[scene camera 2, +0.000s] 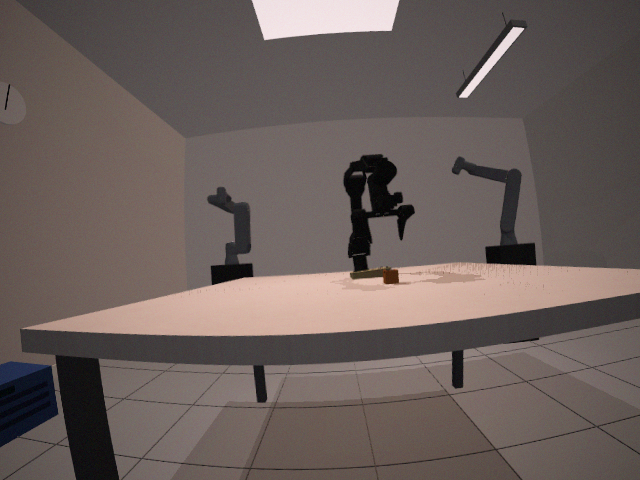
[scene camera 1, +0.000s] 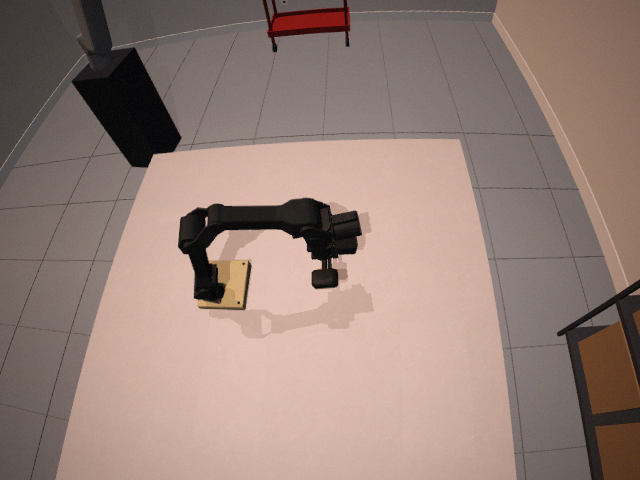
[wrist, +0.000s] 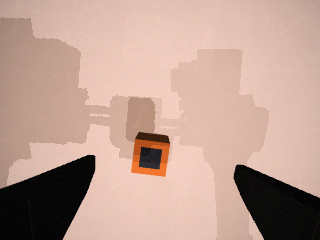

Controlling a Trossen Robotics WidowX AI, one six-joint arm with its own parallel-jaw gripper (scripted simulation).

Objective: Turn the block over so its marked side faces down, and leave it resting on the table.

Scene:
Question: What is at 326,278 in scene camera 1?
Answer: The gripper.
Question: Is the gripper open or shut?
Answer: Open.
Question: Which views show the gripper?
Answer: Scene camera 2, scene camera 1 and the wrist view: all of them.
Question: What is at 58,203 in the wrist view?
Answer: The gripper.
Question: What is the gripper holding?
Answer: Nothing.

